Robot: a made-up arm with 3 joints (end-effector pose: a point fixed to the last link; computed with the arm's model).
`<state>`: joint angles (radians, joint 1 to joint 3).
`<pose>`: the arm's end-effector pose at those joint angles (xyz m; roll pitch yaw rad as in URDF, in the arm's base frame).
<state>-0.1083 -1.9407 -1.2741</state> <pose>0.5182 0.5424 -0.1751 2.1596 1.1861 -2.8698</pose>
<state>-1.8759 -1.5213 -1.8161</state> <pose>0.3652 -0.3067 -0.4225 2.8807 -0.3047 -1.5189</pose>
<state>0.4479 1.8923 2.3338</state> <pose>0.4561 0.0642 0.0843 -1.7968 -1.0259 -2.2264</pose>
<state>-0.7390 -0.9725 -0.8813</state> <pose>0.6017 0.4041 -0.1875 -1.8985 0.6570 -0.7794</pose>
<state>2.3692 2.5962 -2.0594</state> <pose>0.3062 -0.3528 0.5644 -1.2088 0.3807 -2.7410</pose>
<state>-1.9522 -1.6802 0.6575</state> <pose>0.6433 -0.1723 0.1408 -0.8695 -0.3790 -1.6886</pose>
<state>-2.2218 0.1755 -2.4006</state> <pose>0.3530 -0.4973 -0.1647 1.6682 0.1060 0.1401</pose>
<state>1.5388 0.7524 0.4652</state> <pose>0.0689 -0.1707 0.1896 2.0126 -0.0219 -0.7521</pose>
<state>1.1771 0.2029 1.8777</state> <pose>0.3395 0.1229 0.0075 3.0621 -0.0774 -0.1878</pose>
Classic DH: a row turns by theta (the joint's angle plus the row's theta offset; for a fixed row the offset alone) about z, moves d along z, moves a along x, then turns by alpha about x. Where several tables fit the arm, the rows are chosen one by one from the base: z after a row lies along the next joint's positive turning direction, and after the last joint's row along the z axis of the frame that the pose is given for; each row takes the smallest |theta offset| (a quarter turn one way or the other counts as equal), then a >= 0, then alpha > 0; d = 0 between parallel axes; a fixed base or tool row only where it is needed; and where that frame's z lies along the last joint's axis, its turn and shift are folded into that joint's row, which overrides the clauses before.
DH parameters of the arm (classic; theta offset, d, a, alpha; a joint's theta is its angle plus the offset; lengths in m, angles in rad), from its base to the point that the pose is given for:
base (fixed): 1.5708 0.104 0 1.5708
joint 1: -1.5708 0.311 0.116 1.5708
joint 2: 0 -0.263 -0.097 -1.5708
joint 3: -1.5708 0.021 0.038 1.5708
tool (fixed): 1.5708 0.332 0 0

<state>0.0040 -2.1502 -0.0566</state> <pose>0.6598 0.2453 -0.2644 3.0777 0.9914 3.1355</pose>
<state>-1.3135 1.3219 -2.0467</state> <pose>0.3368 0.0489 -0.4782 2.7304 -0.2492 1.3138</pose>
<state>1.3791 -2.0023 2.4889</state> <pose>0.1298 0.0721 0.1833 -2.1425 0.1739 2.0094</pose>
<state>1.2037 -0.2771 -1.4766</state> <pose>0.3766 0.1763 0.6683 -0.2601 0.0983 0.2595</pose>
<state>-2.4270 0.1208 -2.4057</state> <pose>0.3467 -0.5430 -0.0545 1.4541 0.0912 0.0794</pose>
